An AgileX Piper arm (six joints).
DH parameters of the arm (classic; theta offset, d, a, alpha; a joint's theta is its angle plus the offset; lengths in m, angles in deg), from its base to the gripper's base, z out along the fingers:
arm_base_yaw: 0 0.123 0 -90
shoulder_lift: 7.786 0 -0.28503 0
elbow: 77.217 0 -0.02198 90
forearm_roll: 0 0.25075 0 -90
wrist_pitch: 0 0 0 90
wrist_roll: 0 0.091 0 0
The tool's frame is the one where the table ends.
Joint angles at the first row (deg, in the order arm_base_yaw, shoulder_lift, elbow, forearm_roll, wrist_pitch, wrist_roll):
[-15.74 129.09 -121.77 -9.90 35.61 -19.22]
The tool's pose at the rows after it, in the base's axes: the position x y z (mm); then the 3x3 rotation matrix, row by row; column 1 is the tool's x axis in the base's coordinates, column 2 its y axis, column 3 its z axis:
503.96 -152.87 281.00; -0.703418 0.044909 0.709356; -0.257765 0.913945 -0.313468; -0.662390 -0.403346 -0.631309
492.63 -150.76 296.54; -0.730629 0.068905 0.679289; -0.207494 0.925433 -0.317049; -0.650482 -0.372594 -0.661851
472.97 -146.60 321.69; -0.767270 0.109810 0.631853; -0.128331 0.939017 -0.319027; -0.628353 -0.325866 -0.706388
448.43 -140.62 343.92; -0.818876 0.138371 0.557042; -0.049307 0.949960 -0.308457; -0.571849 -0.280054 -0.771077
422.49 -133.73 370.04; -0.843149 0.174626 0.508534; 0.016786 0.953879 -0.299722; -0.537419 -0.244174 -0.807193
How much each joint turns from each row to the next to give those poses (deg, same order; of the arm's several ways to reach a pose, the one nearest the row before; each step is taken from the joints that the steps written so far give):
[-0.06 -0.71 -0.71 -0.04 3.34 0.74]
[0.00 -2.27 -0.10 -0.07 4.76 2.08]
[0.00 -3.63 -0.30 0.05 7.58 3.06]
[0.00 -3.81 0.00 0.39 9.46 2.19]
[0.00 -4.19 0.01 0.29 7.63 2.13]

